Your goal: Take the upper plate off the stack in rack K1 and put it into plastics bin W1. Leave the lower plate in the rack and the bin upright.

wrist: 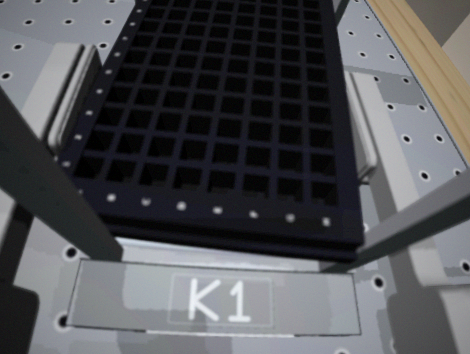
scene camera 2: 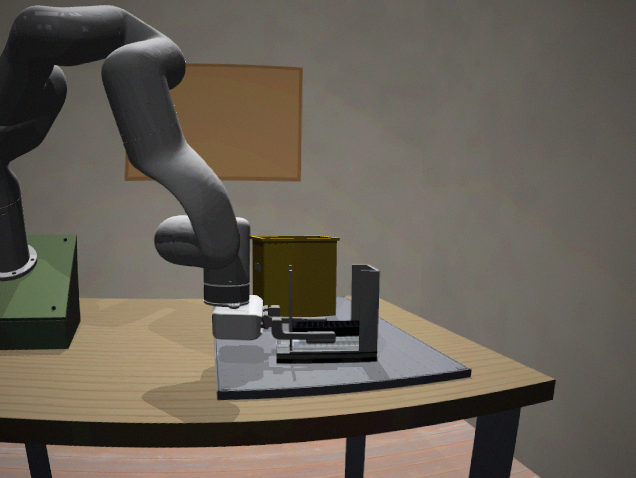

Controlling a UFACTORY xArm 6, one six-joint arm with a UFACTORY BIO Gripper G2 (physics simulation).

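Pixels of known places: hand at its tool point: (wrist: 221,116) (scene camera 2: 317,330); arm's base at its link origin: (scene camera 2: 9,262).
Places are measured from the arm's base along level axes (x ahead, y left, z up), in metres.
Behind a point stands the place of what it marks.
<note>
The upper plate (scene camera 2: 347,325) {x 0.628, y -0.292, z -0.081 m} (wrist: 220,137) {x 0.572, y -0.257, z -0.083 m}, black with a grid of square wells, lies level on the pale lower plate (scene camera 2: 350,342) {x 0.623, y -0.317, z -0.102 m} in rack K1 (scene camera 2: 368,308) {x 0.646, y -0.331, z -0.046 m} (wrist: 100,300) {x 0.539, y -0.214, z -0.117 m}. My gripper (scene camera 2: 330,327) {x 0.587, y -0.261, z -0.093 m} (wrist: 222,110) {x 0.587, y -0.261, z -0.093 m} is shut on the upper plate, with one finger pad against each long side. The far finger is mostly hidden behind the rack and plate in the scene view. The plastics bin W1 (scene camera 2: 298,277) {x 0.639, y 0.017, z -0.041 m}, yellow and open-topped, stands upright behind the rack. The bin does not show in the wrist view.
The rack has a tall grey back wall and thin upright posts (scene camera 2: 290,308) {x 0.532, y -0.296, z -0.046 m} (wrist: 60,185) {x 0.551, y -0.222, z -0.063 m} at its front corners, close to the fingers. Rack and bin stand on a grey perforated board (scene camera 2: 421,359) {x 0.733, y -0.356, z -0.134 m} (wrist: 30,50) {x 0.687, y -0.171, z -0.134 m} on the wooden table (scene camera 2: 128,370) {x 0.276, y -0.259, z -0.147 m}. A green base (scene camera 2: 38,292) {x 0.086, y -0.078, z -0.050 m} carries the arm.
</note>
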